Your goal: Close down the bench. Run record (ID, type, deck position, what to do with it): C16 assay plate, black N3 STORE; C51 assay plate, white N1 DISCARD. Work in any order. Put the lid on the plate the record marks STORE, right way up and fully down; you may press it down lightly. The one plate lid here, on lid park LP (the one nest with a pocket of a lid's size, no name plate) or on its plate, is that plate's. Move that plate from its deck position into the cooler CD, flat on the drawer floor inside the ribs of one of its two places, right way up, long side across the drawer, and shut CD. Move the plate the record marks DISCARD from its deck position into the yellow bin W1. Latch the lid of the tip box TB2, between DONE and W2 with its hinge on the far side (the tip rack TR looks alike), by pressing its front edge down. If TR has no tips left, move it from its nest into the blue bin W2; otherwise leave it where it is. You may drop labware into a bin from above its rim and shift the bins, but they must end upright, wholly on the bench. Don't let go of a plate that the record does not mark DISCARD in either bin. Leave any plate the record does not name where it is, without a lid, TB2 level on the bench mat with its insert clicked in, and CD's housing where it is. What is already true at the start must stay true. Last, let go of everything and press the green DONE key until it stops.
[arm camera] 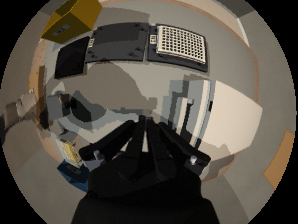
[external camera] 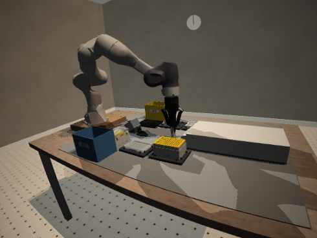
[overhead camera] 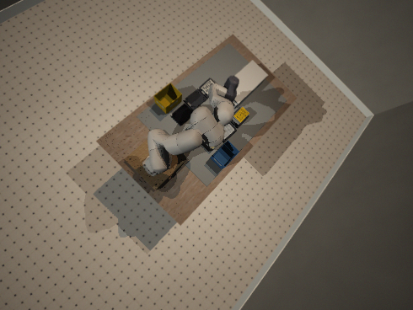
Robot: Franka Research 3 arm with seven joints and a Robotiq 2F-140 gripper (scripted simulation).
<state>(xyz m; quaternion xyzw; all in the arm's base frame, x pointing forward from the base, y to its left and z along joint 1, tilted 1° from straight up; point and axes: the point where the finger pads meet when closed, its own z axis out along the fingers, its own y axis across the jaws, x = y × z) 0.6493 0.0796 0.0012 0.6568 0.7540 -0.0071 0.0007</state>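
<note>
Right now the white assay plate is 20 cm to the left of my hand, 5 cm ahead of it and 2 cm below it. Round my hand: cooler drawer (22 cm ahead, 3 cm to the left, 1 cm below); then tip rack TR (18 cm to the right, 9 cm ahead, 2 cm above); then grey plate lid (18 cm ahead, 2 cm to the left, 1 cm below).
</note>
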